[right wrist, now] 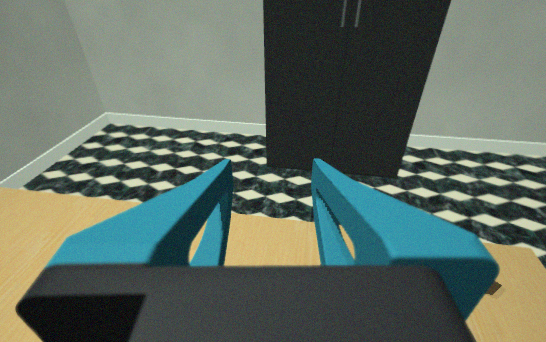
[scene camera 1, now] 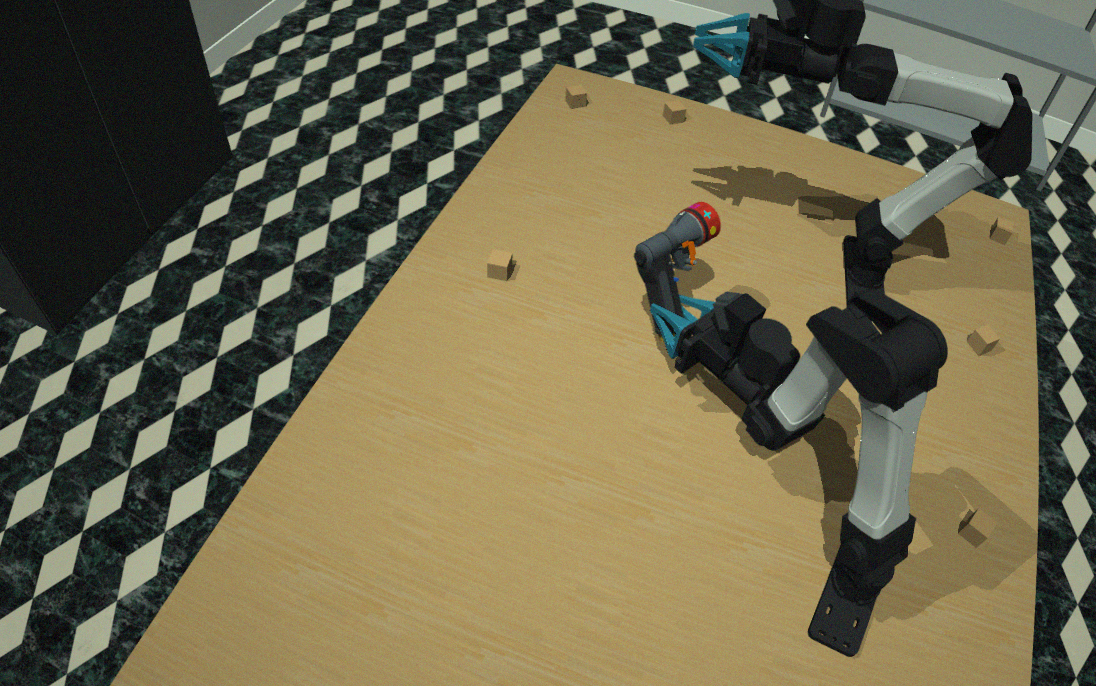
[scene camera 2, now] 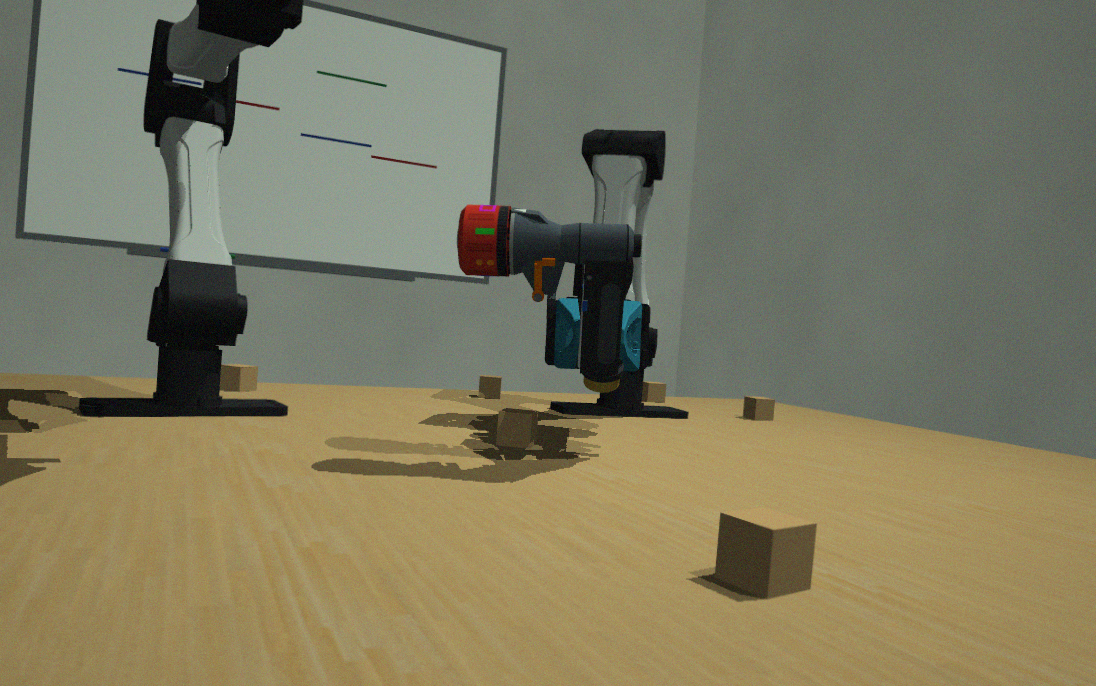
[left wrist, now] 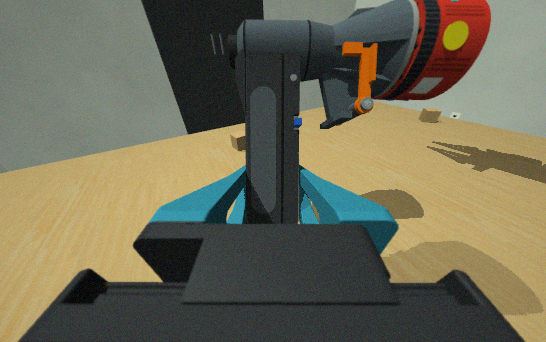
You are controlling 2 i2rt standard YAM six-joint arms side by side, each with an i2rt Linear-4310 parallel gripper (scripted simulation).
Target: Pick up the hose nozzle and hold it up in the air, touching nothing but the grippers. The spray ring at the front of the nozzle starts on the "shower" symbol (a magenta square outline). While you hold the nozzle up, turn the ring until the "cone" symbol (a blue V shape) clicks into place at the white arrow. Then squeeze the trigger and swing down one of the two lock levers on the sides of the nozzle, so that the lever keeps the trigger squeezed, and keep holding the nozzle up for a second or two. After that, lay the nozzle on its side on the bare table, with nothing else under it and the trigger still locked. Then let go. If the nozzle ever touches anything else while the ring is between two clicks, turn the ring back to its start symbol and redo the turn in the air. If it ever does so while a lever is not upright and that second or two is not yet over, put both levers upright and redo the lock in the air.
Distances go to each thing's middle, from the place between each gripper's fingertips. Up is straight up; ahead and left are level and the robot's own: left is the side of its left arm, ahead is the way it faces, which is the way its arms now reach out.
Now: right hand (scene camera 1: 694, 36) 60 mm past the red spray ring (scene camera 1: 709, 219), 160 mm to the right of it and 210 mm above it.
I see the red spray ring 110 mm to the right of my left hand (scene camera 2: 600, 335), 70 mm above it and 20 mm behind it.
